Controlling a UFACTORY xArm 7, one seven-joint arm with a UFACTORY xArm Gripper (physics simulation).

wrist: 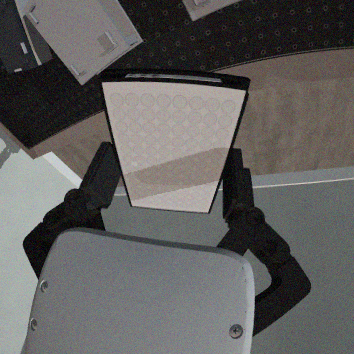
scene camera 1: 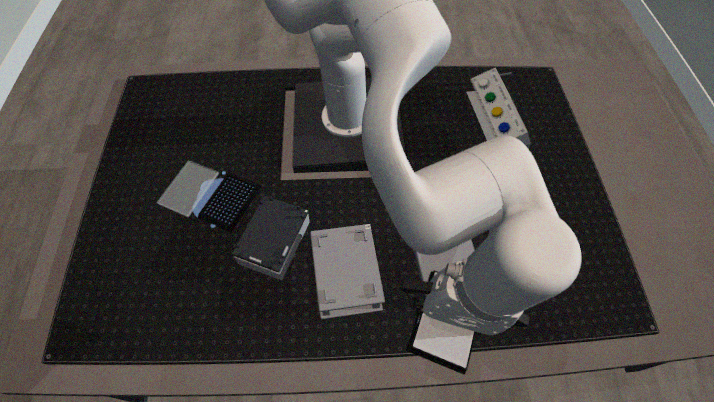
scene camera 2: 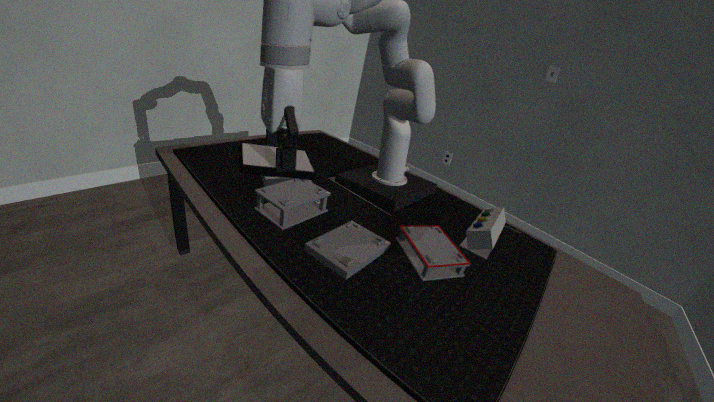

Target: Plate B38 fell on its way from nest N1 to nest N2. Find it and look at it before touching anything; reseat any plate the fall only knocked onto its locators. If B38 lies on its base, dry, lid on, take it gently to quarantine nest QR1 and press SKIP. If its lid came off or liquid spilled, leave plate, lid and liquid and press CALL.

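Places are measured from the arm's base along level axes (x ahead, y left, z up), in centimetres.
Pixels of known places: gripper, between the fingertips: [wrist: 169, 156] [scene camera 1: 449, 314] [scene camera 2: 279, 158]; arm's base, origin of its link: [scene camera 1: 347, 116] [scene camera 2: 389, 179].
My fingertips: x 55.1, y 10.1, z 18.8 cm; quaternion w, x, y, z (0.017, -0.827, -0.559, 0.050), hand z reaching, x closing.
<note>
For each thing: its top centre in the pictures, then the offset to it from my fingertips. "spot": a spot on its surface instead.
- black plate with a pale translucent lid, centre of its top: [wrist: 165, 178] [scene camera 1: 450, 315] [scene camera 2: 276, 150] dz +1.6, dx +0.6, dy -0.2 cm
- open black well plate, centre of its top: [scene camera 1: 228, 198] dz -20.3, dx -34.6, dy -37.9 cm
- pale blue liquid, centre of its top: [scene camera 1: 219, 197] dz -21.6, dx -35.9, dy -40.4 cm
- quarantine nest, centre of its top: [scene camera 2: 434, 242] dz -17.2, dx -30.4, dy +21.1 cm
- dark-topped box-like nest, a spot on its surface: [scene camera 1: 272, 235] spot: dz -16.3, dx -22.9, dy -27.6 cm
- raised grey nest, centre of its top: [scene camera 1: 346, 263] [wrist: 66, 25] [scene camera 2: 293, 189] dz -15.5, dx -15.4, dy -13.5 cm
- low grey nest, centre of its top: [scene camera 1: 449, 261] [scene camera 2: 350, 241] dz -19.1, dx -15.7, dy +7.3 cm
- button box, centre of its top: [scene camera 1: 504, 98] [scene camera 2: 493, 214] dz -13.4, dx -54.1, dy +28.0 cm
My gripper [wrist: 169, 156] [scene camera 2: 286, 155] is shut on a black plate with a pale translucent lid [wrist: 172, 115] [scene camera 1: 444, 342] [scene camera 2: 255, 156]. It holds the plate in the air near the front edge; round wells show through the lid. At the left in scene camera 1, an open black well plate [scene camera 1: 231, 200] lies on the mat. Its clear lid [scene camera 1: 186, 190] lies off to its left, with pale blue liquid [scene camera 1: 206, 196] between them. Its name cannot be read. The quarantine nest [scene camera 2: 434, 245] appears to be the red-edged one; the arm hides it in scene camera 1.
A dark-topped box-like nest [scene camera 1: 272, 235] stands beside the spill. A raised grey nest [scene camera 1: 347, 267] [scene camera 2: 292, 195] [wrist: 82, 32] stands at front centre. A low grey nest [scene camera 2: 348, 247] is partly under the arm in scene camera 1. The button box [scene camera 1: 506, 102] [scene camera 2: 482, 239] stands at back right.
</note>
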